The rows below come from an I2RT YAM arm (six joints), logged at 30 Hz.
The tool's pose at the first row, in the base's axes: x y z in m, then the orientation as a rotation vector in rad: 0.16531 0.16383 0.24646 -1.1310 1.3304 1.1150
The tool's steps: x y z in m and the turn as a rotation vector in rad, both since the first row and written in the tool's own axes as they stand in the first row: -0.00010 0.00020 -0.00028 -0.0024 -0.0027 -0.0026; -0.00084 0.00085 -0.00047 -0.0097 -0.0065 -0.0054; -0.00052 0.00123 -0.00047 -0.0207 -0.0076 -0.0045; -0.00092 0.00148 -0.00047 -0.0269 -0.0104 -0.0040; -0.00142 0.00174 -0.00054 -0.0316 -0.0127 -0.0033; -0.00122 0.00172 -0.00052 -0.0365 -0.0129 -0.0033; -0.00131 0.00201 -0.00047 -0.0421 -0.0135 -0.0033; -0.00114 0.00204 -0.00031 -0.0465 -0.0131 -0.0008; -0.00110 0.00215 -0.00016 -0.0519 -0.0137 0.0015; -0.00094 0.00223 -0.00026 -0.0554 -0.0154 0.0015; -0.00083 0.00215 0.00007 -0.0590 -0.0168 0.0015; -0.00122 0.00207 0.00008 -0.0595 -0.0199 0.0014
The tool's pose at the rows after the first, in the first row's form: 0.16508 0.16358 0.24658 -1.1323 1.3255 1.1161; 0.16444 0.16351 0.24735 -1.1365 1.3175 1.1214; 0.16405 0.16355 0.24704 -1.1433 1.3126 1.1311; 0.16382 0.16360 0.24745 -1.1455 1.3081 1.1375; 0.16357 0.16359 0.24796 -1.1469 1.3048 1.1426; 0.16359 0.16360 0.24776 -1.1504 1.3025 1.1465; 0.16331 0.16369 0.24786 -1.1540 1.2996 1.1511; 0.16329 0.16384 0.24768 -1.1561 1.2997 1.1562; 0.16320 0.16400 0.24764 -1.1583 1.2985 1.1623; 0.16310 0.16391 0.24748 -1.1596 1.2956 1.1657; 0.16322 0.16422 0.24736 -1.1612 1.2929 1.1691; 0.16332 0.16424 0.24774 -1.1595 1.2902 1.1707
